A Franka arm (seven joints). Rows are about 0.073 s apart.
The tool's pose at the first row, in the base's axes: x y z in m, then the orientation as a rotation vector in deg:
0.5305, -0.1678, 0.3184, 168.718, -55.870, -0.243
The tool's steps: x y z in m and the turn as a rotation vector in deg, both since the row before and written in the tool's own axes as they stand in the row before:
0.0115, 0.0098, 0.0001, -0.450, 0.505, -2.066
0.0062, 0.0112, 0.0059, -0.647, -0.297, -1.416
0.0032, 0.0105, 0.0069, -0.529, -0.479, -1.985
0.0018, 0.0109, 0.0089, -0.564, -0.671, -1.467
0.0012, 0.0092, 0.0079, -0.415, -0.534, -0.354
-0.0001, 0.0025, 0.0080, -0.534, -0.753, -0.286
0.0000, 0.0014, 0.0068, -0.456, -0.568, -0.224
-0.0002, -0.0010, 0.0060, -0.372, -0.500, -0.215
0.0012, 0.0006, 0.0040, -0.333, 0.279, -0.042
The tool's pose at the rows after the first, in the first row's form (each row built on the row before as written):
0.5339, -0.1825, 0.3188, 169.145, -52.635, 0.217
0.5326, -0.1955, 0.3135, 169.267, -50.407, -0.571
0.5294, -0.2064, 0.3073, 169.752, -47.393, -1.598
0.5250, -0.2172, 0.2992, 169.983, -45.156, -2.893
0.5211, -0.2262, 0.2920, 169.847, -44.587, -3.863
0.5193, -0.2288, 0.2842, 169.606, -44.112, -5.195
0.5181, -0.2305, 0.2776, 169.370, -43.726, -6.215
0.5179, -0.2299, 0.2715, 169.192, -43.368, -7.101
0.5183, -0.2313, 0.2675, 168.851, -43.176, -6.804

